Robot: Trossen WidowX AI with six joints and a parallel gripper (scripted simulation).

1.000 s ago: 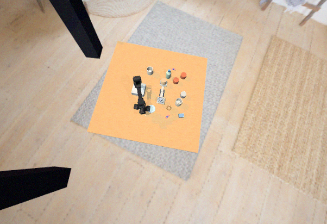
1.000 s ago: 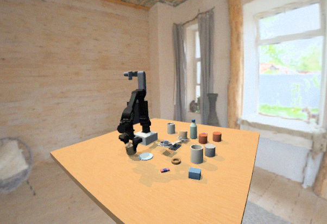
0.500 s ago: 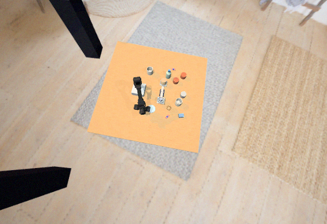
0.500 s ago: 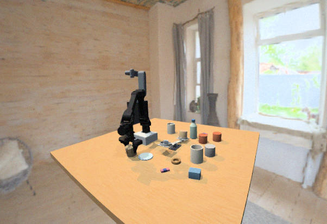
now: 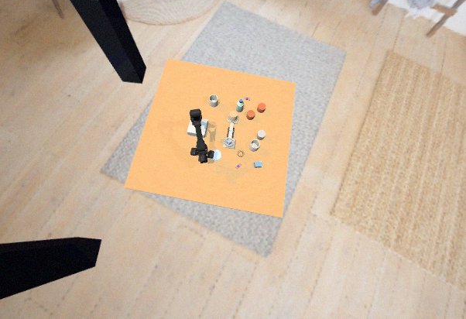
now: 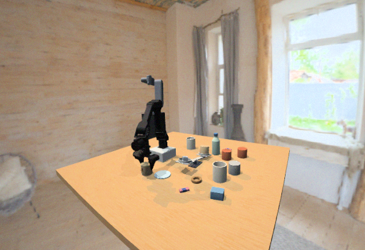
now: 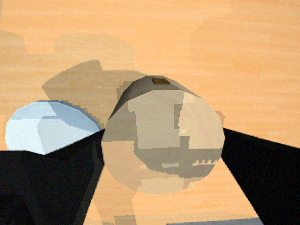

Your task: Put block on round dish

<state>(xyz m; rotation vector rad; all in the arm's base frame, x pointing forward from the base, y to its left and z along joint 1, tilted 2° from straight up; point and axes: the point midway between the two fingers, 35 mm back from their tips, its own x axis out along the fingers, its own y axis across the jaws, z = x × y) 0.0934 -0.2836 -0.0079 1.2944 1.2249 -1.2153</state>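
My gripper tip is 10 cm short of the pale round dish, 2 cm to the right of it and 3 cm above it. Also, from my gripper tip: blue block (48 cm ahead, 3 cm to the right, 1 cm below); then small balance (22 cm ahead, 25 cm to the left, 1 cm below); then grey cylinder (49 cm ahead, 23 cm to the left, 1 cm above).
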